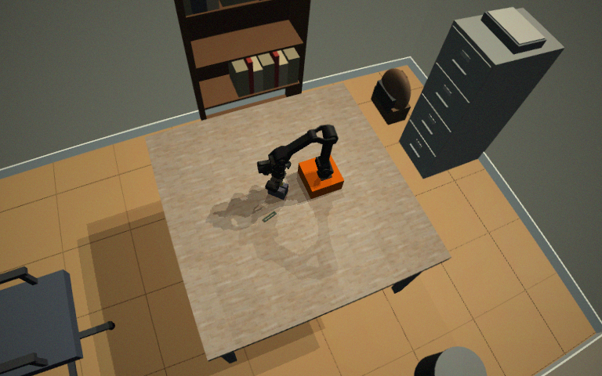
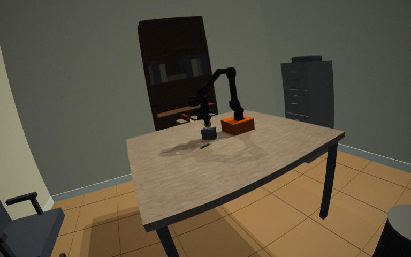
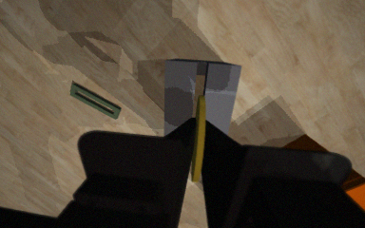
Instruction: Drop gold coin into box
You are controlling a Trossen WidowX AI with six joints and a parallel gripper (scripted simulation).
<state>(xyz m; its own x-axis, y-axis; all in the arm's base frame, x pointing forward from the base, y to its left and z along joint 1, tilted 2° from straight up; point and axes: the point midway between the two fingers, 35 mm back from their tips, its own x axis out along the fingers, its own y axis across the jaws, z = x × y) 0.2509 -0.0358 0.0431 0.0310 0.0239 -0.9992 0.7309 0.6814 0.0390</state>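
Now: the gold coin 2 cm above my gripper tip.
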